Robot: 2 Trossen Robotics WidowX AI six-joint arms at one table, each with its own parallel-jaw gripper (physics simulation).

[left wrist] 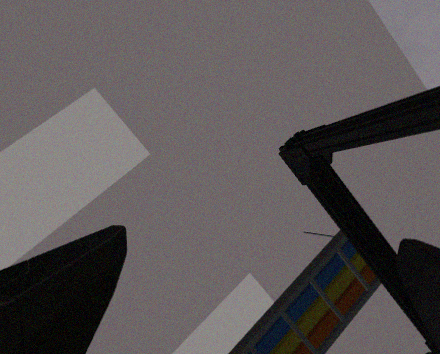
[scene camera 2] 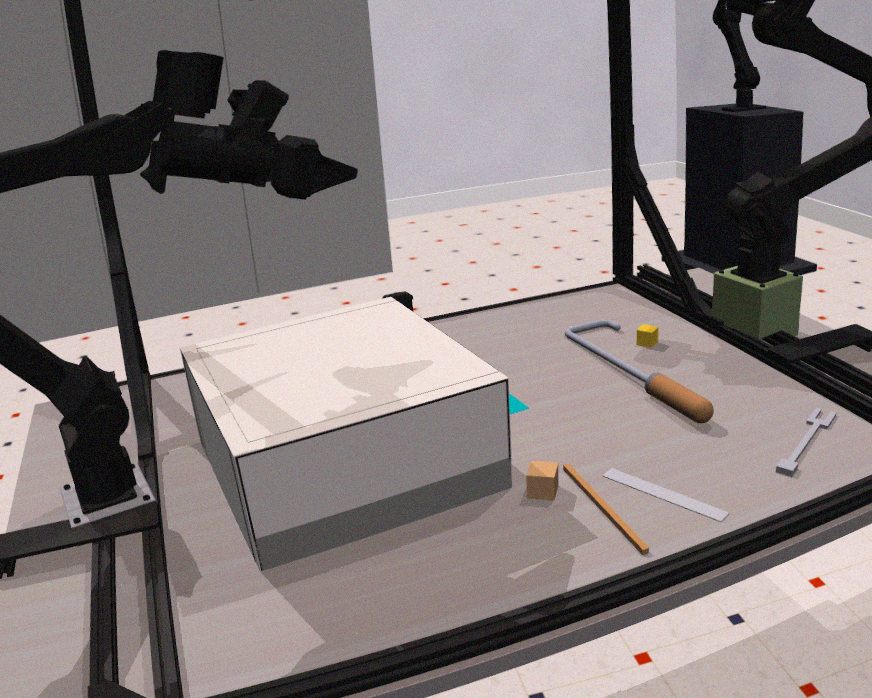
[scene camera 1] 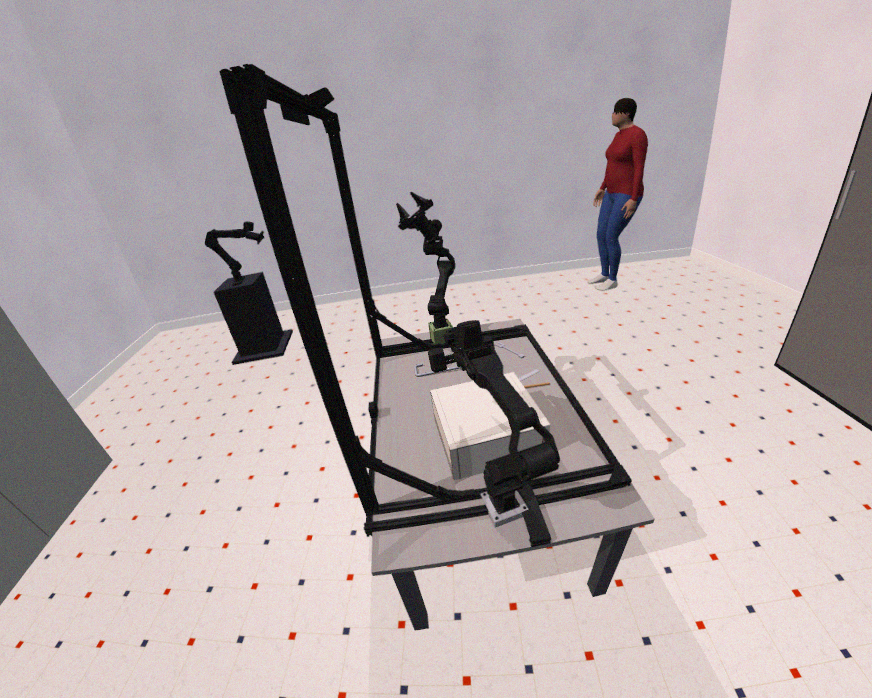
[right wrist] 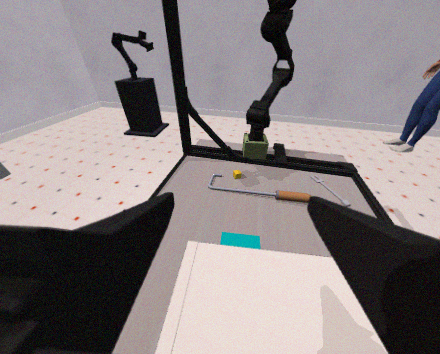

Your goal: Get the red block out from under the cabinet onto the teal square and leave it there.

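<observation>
The white cabinet stands on the grey table. The red block is hidden; I see it in no view. The teal square lies on the table just past the cabinet's far edge, partly covered by it. My right gripper is open and empty, hovering above the cabinet's top and pointing towards the teal square. My left gripper is open and empty, raised high above its base and pointing up; one of its fingers shows in the left wrist view against the ceiling.
A hooked tool with a wooden handle and a yellow cube lie beyond the teal square. A tan cube, a wooden stick and a grey strip lie near the table's edge. A black frame surrounds the table. A person stands far off.
</observation>
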